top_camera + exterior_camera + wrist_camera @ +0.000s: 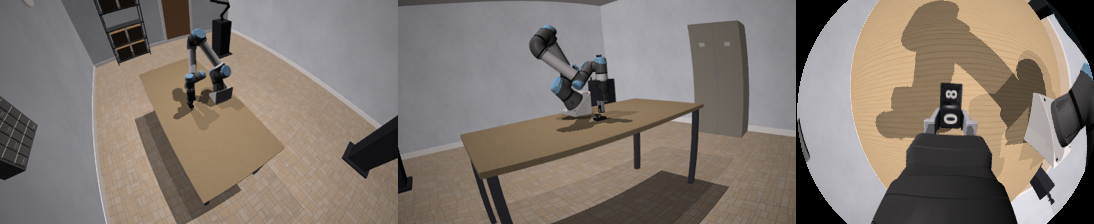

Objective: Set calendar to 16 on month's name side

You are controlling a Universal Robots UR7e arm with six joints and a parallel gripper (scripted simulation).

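Right now my hand is 6 cm above the dark calendar tray and 2 cm to the left of it. Round my hand: black date cube (1 cm below).
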